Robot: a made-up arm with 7 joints. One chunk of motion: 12 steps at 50 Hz.
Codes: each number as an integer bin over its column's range. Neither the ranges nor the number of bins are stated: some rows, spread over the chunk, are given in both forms.
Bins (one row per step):
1: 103 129 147 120 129 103
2: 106 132 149 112 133 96
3: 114 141 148 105 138 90
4: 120 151 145 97 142 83
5: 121 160 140 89 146 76
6: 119 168 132 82 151 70
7: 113 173 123 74 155 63
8: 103 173 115 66 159 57
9: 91 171 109 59 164 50
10: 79 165 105 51 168 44
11: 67 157 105 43 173 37
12: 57 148 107 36 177 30
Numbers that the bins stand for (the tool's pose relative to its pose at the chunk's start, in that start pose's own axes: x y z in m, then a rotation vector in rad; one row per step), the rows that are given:
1: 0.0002 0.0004 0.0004 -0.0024 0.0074 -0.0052
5: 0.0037 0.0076 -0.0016 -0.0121 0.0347 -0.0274
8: 0.0002 0.0107 -0.0084 -0.0193 0.0556 -0.0431
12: -0.0088 0.0048 -0.0106 -0.0287 0.0846 -0.0653
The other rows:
2: 0.0008 0.0011 0.0009 -0.0049 0.0138 -0.0109
3: 0.0024 0.0032 0.0006 -0.0071 0.0219 -0.0159
4: 0.0035 0.0055 -0.0002 -0.0096 0.0283 -0.0216
6: 0.0033 0.0095 -0.0038 -0.0143 0.0428 -0.0324
7: 0.0022 0.0107 -0.0062 -0.0168 0.0492 -0.0381
9: -0.0022 0.0102 -0.0101 -0.0215 0.0637 -0.0488
10: -0.0045 0.0088 -0.0112 -0.0240 0.0701 -0.0538
11: -0.0069 0.0069 -0.0112 -0.0265 0.0782 -0.0595

